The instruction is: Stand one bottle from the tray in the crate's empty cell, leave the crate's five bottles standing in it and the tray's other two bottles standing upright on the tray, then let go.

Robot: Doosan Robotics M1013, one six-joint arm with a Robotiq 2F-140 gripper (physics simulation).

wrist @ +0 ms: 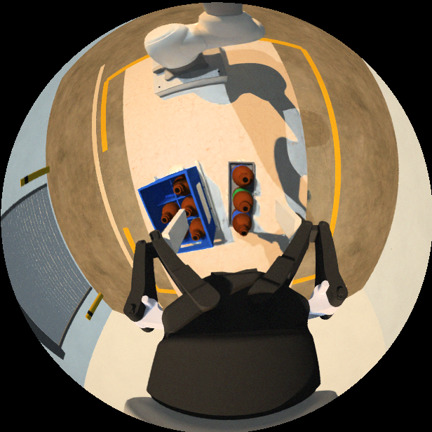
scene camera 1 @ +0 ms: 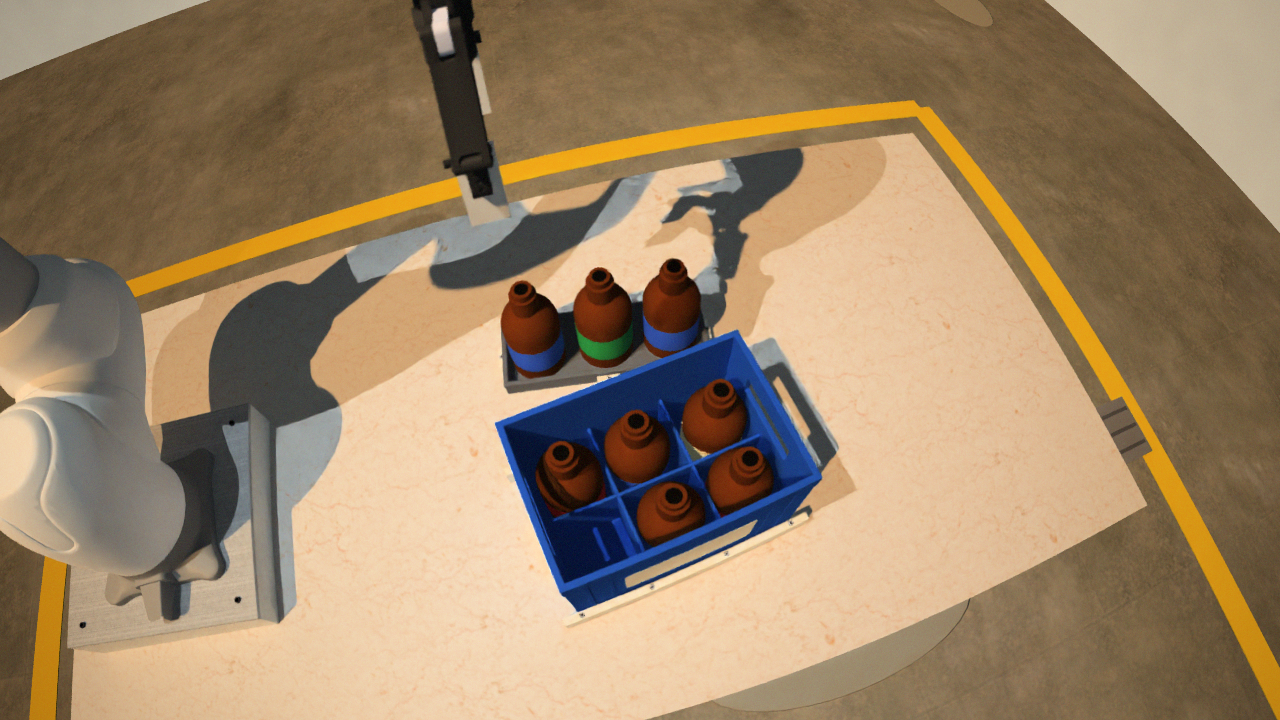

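Pixels of known places: arm's base, origin of its link: [scene camera 1: 162, 527].
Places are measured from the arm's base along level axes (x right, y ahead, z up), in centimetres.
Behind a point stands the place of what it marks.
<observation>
The blue crate [scene camera 1: 554, 425] {x 6.6, y 56.0, z 6.8 cm} [wrist: 211, 237] holds five brown bottles, upright as far as I can tell; one is hidden in the wrist view. Its empty cell [scene camera 1: 586, 540] {x 16.6, y 55.1, z -5.6 cm} is the near-left one in the scene view. The grey tray [scene camera 1: 546, 384] {x -4.9, y 56.9, z -5.1 cm} [wrist: 231, 181] stands beside the crate with three upright brown bottles: blue-banded [scene camera 1: 532, 331] {x -6.9, y 57.1, z 4.8 cm} [wrist: 242, 176], green-banded [scene camera 1: 603, 313] {x -5.9, y 65.8, z 5.4 cm} [wrist: 242, 199] in the middle, and blue-banded [scene camera 1: 671, 308] {x -3.9, y 73.7, z 5.0 cm} [wrist: 242, 221]. My gripper [scene camera 1: 484, 192] {x -5.0, y 56.6, z 34.3 cm} [wrist: 230, 213] is open and empty, high above the table behind the tray; its fingers overlap in the scene view. In the wrist view, one fingertip covers part of the crate.
The robot base [scene camera 1: 223, 501] {x -1.1, y 10.0, z -0.5 cm} [wrist: 192, 82] is bolted at the table's left in the scene view. A pale strip [scene camera 1: 689, 568] {x 24.5, y 64.9, z -3.4 cm} runs along the crate's near side. The tray is very close to the crate's far wall. Arm shadows fall across the table [scene camera 1: 939, 358] {x 10.9, y 111.3, z -6.4 cm} behind the tray.
</observation>
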